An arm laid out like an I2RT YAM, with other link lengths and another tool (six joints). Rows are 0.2 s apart.
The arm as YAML. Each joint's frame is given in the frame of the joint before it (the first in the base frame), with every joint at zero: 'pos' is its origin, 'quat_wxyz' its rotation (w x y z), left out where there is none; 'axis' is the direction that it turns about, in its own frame. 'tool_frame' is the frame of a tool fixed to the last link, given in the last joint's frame.
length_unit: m
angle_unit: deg
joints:
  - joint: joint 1
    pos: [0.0, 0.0, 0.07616]
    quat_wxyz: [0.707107, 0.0, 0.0, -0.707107]
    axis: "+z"
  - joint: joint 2
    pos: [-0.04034, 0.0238, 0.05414]
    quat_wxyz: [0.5, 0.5, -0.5, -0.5]
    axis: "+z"
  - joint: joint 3
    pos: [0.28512, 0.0, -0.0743]
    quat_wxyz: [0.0, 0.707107, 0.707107, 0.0]
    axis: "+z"
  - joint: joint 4
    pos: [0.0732, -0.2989, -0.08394]
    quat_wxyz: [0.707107, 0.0, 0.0, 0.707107]
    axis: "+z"
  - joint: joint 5
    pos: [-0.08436, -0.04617, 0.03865]
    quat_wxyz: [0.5, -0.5, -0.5, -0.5]
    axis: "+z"
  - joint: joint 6
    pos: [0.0, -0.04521, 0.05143]
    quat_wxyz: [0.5, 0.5, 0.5, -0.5]
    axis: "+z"
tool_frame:
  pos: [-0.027, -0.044, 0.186]
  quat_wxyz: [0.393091, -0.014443, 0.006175, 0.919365]
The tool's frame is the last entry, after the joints.
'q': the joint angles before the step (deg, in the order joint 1, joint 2, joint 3, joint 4, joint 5, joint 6). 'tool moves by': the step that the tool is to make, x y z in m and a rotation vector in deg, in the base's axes. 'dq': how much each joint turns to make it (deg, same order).
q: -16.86 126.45 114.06 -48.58 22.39 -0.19
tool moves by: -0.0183 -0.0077 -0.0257 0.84 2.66 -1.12
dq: -1.20 0.00 -3.73 0.97 -0.04 -0.08
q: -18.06 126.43 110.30 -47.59 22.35 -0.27
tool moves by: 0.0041 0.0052 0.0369 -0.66 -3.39 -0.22
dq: 0.54 -3.58 0.18 -0.69 -0.01 0.93
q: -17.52 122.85 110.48 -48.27 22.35 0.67
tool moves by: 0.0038 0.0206 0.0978 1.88 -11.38 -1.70
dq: 0.61 -9.88 -0.01 -1.37 -3.02 5.11
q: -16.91 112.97 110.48 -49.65 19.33 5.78
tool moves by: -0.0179 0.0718 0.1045 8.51 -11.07 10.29
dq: 0.09 -11.79 -0.04 -3.58 -15.25 0.00
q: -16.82 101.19 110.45 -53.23 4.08 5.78
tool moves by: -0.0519 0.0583 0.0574 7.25 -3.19 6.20
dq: 0.07 -8.79 -0.01 -7.79 -9.86 1.49
